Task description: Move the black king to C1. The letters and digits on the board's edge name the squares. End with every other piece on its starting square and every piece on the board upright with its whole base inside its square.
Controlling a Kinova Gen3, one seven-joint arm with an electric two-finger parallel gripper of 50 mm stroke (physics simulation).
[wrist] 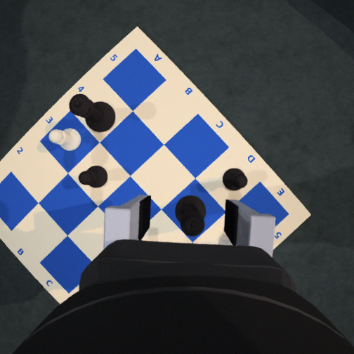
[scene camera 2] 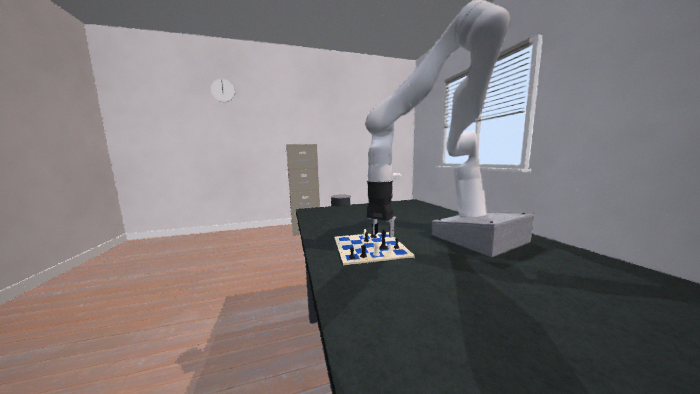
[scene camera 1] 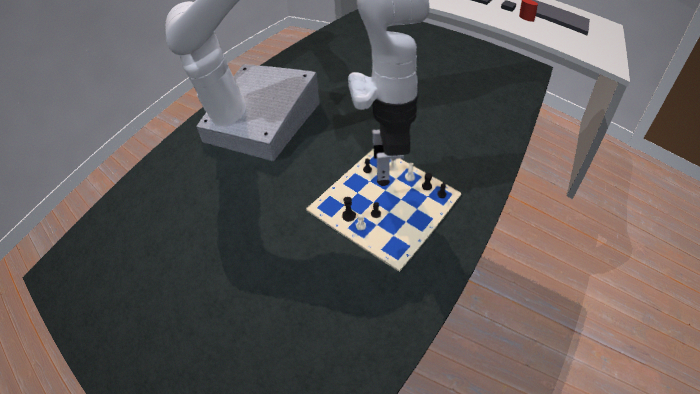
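Pixels of known places: gripper, fingertip midpoint: point(scene camera 2: 383, 235) point(scene camera 1: 381, 167); arm's base at its link origin: point(scene camera 2: 472, 215) point(scene camera 1: 228, 112).
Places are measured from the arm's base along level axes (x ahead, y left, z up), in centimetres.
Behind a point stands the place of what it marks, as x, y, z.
Note:
The black king point(scene camera 1: 383, 182) @(40.8, -3.5, -5.5) point(scene camera 2: 384, 240) @(40.5, -2.1, -3.3) point(wrist: 190, 209) stands upright on blue D4 of the blue-and-cream board point(scene camera 1: 350, 235) @(39.8, -17.0, -6.1) point(scene camera 2: 380, 259) @(45.7, 3.3, -6.3) point(wrist: 137, 36). My gripper point(scene camera 1: 382, 168) @(40.2, -3.2, -1.9) point(scene camera 2: 384, 232) @(40.2, -3.2, -1.9) point(wrist: 187, 213) is open, low over D4, with a finger on either side of the king and holding nothing. In scene camera 1 the near finger hides most of the king. The C1 square point(scene camera 1: 419, 220) @(50.3, -9.3, -6.1) point(wrist: 68, 264) is blue and bare; the gripper body covers part of it in the wrist view.
A black pawn point(scene camera 1: 367, 166) @(36.5, -1.3, -4.7) point(wrist: 235, 179) stands on D5, near one finger. A tall black piece point(scene camera 1: 348, 210) @(38.0, -13.6, -3.9) point(wrist: 101, 116) is on A4, a white pawn point(wrist: 70, 139) on A3, a black pawn point(scene camera 1: 376, 210) @(42.4, -11.1, -4.7) on B3. White and black pieces line E4 to E1.

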